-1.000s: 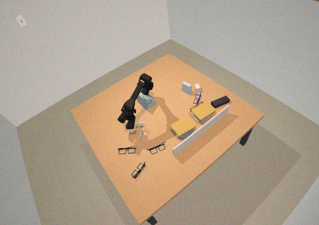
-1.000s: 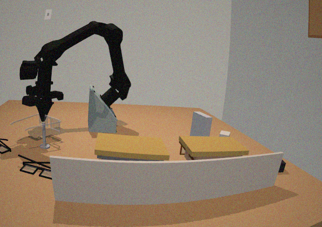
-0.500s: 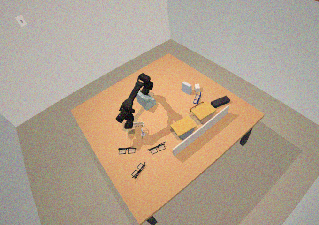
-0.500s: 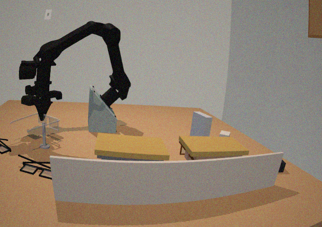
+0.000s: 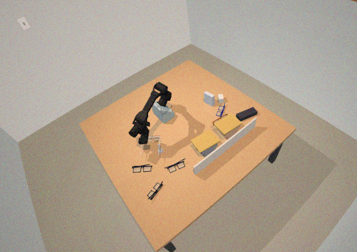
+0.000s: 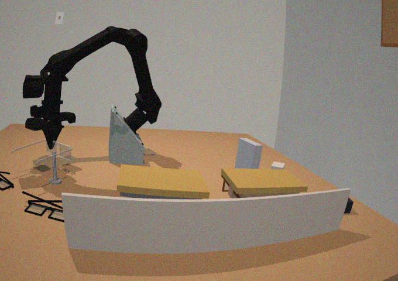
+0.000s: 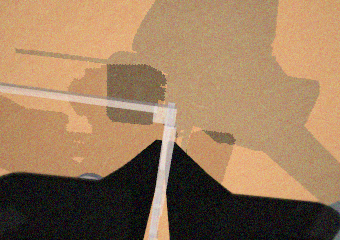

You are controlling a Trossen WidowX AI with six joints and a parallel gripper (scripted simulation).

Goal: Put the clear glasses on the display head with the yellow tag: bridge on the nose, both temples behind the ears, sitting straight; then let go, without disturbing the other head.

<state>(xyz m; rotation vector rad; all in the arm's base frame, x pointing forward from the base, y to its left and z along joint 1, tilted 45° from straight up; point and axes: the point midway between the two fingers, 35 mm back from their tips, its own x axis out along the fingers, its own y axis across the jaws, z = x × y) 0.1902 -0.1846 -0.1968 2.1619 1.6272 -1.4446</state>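
My gripper tip is 120 mm short of the grey peg, 30 mm to the right of it and 30 mm above it. From my gripper tip the other things lie so: curved white panel: 430 mm ahead, 400 mm to the left; small white block: 50 mm ahead, 710 mm to the left, 30 mm below; grey block: 10 mm ahead, 620 mm to the left.
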